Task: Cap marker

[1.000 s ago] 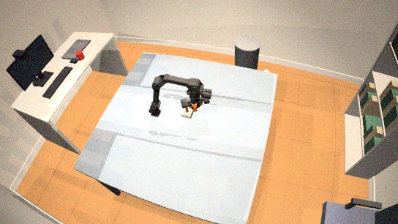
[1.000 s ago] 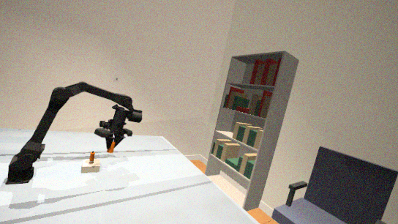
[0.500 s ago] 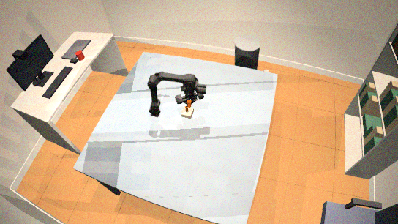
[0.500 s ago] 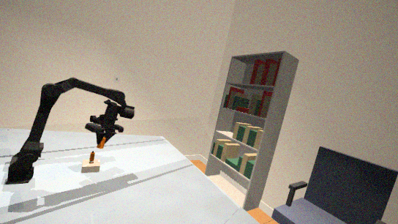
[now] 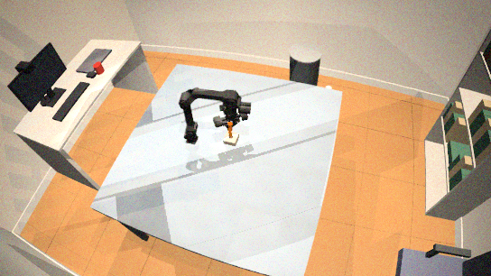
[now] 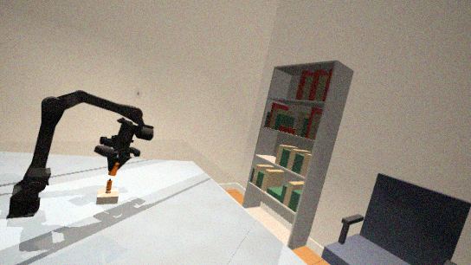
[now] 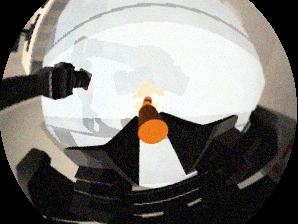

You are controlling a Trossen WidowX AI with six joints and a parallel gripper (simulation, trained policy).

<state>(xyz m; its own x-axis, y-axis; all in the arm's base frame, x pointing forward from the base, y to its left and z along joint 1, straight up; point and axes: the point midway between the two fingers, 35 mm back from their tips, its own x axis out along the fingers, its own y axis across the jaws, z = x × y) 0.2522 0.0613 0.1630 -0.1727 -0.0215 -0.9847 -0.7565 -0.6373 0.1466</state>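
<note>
Now: the orange marker 6 cm below my gripper tip. The rest, counted from my gripper tip: orange cap 1 cm above; then holder block 11 cm below.
</note>
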